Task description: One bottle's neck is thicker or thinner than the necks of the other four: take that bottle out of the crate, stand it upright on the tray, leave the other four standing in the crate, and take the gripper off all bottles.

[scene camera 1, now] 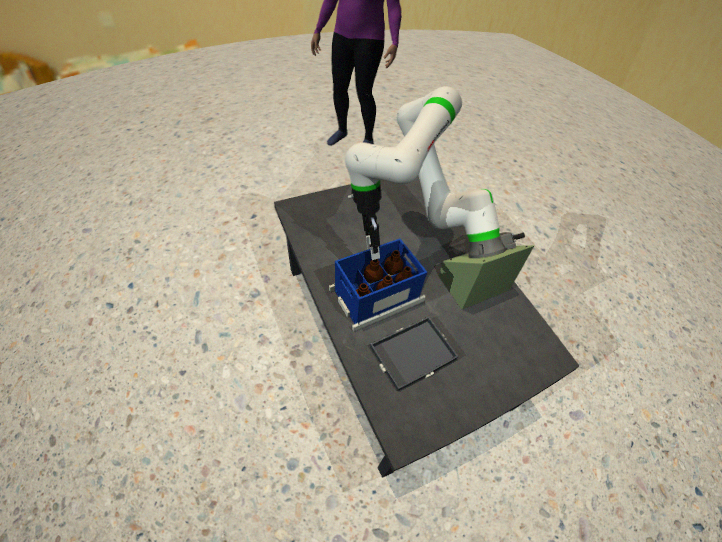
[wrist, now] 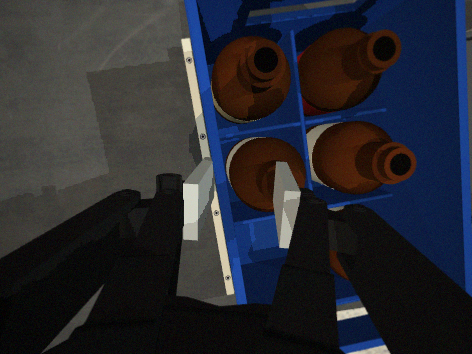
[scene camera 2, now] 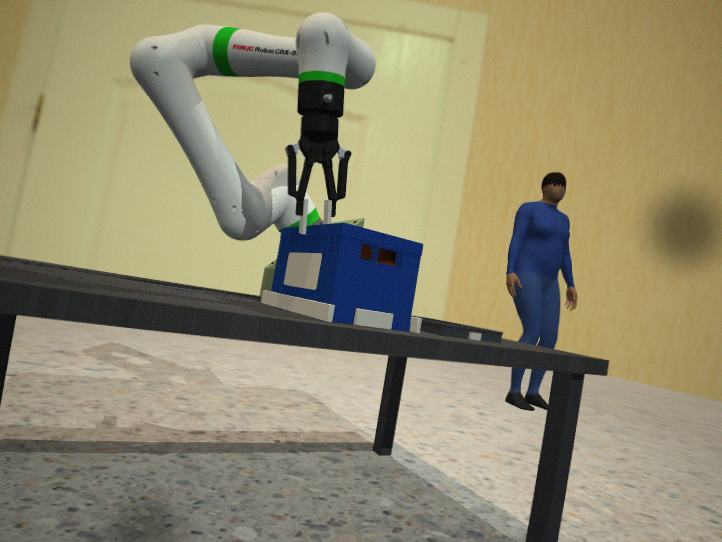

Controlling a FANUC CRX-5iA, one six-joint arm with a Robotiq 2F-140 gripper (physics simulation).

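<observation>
My gripper's there for me to see, and it's visible in scene camera 1 and in the wrist view too. There's also a tray that I can see.
</observation>
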